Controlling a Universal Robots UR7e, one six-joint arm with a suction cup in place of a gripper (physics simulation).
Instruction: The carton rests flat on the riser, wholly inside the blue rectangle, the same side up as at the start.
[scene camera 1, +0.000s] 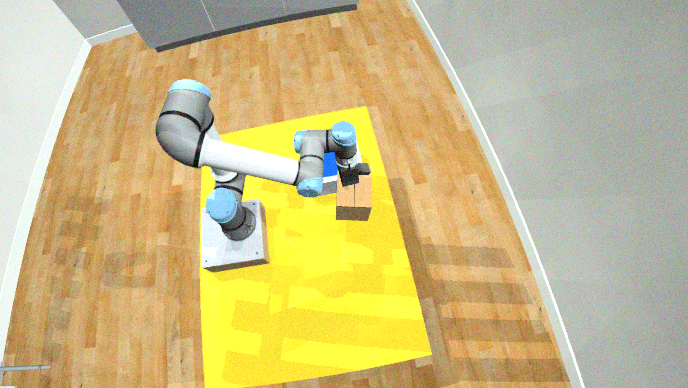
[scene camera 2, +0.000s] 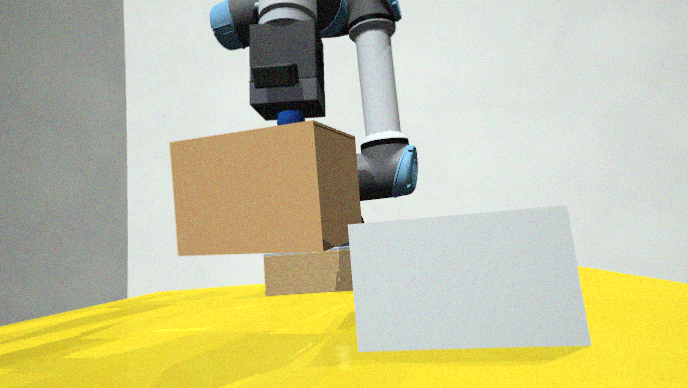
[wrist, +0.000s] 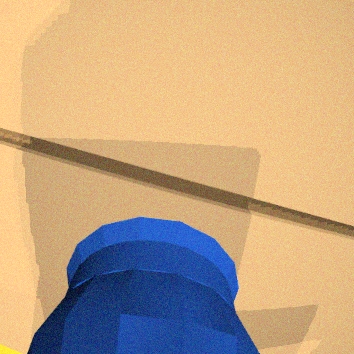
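Where they show: end effector, tool point: (wrist: 165, 251); arm's base, origin of the base link: (scene camera 1: 239, 224) (scene camera 2: 340, 245).
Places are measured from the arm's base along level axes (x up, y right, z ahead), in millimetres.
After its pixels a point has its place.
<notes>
The brown carton (scene camera 1: 354, 196) @[x 137, y 82, z 490 mm] (scene camera 2: 247, 192) @[x 64, y 48, z 559 mm] (wrist: 200, 90) @[x 134, y 19, z 525 mm] hangs under my suction gripper (scene camera 2: 290, 121) (wrist: 150, 255), whose blue cup sits on its top face near the dark seam. In scene camera 2 the carton's bottom is above the yellow mat and it is close to level. The riser (scene camera 1: 329, 186) @[x -23, y -70, z 415 mm] (scene camera 2: 470, 285) @[x -45, y -164, z 585 mm] is a light grey block; in scene camera 1 the carton and arm cover its right part. Part of the blue rectangle (scene camera 1: 330, 164) @[x 21, y -150, z 445 mm] shows on the riser's top, left of the gripper. The rest is hidden. In scene camera 2 the carton is up and left of the riser.
The arm's base stands on a pedestal (scene camera 1: 215, 252) @[x 3, y 98, z -119 mm] (scene camera 2: 300, 274) @[x -56, y 87, z 86 mm] at the left of the yellow mat (scene camera 1: 320, 300) @[x -99, y 381, z 252 mm] (scene camera 2: 200, 340) @[x -99, y 141, z 475 mm]. The arm's forearm and wrist reach across above the mat and the riser. A grey cabinet (scene camera 1: 250, 15) stands at the far wall.
</notes>
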